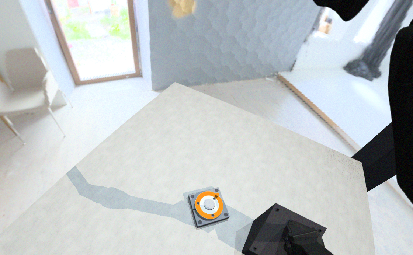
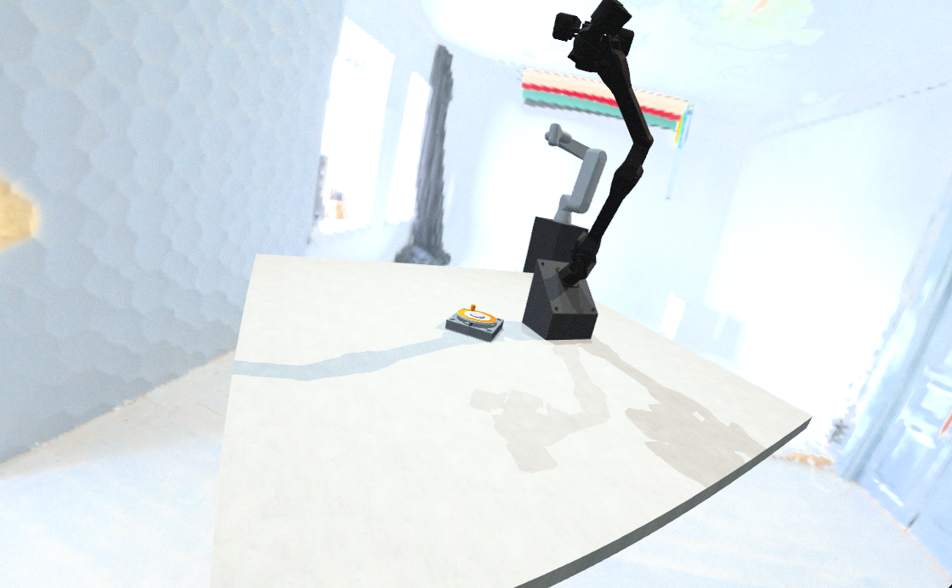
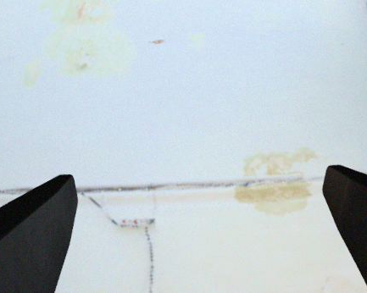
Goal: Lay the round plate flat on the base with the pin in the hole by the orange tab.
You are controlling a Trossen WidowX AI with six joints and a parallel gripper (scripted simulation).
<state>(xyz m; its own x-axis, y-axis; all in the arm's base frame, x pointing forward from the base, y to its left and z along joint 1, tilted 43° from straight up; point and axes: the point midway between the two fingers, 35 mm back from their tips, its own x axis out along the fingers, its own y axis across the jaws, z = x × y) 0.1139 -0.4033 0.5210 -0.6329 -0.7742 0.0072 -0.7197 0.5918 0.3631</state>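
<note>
Right now my gripper tip is 140 mm short of the round orange plate, 70 mm to the left of it and 790 mm above it. From my gripper tip the other things lie so: grey square base (140 mm ahead, 50 mm to the right, 800 mm below).
</note>
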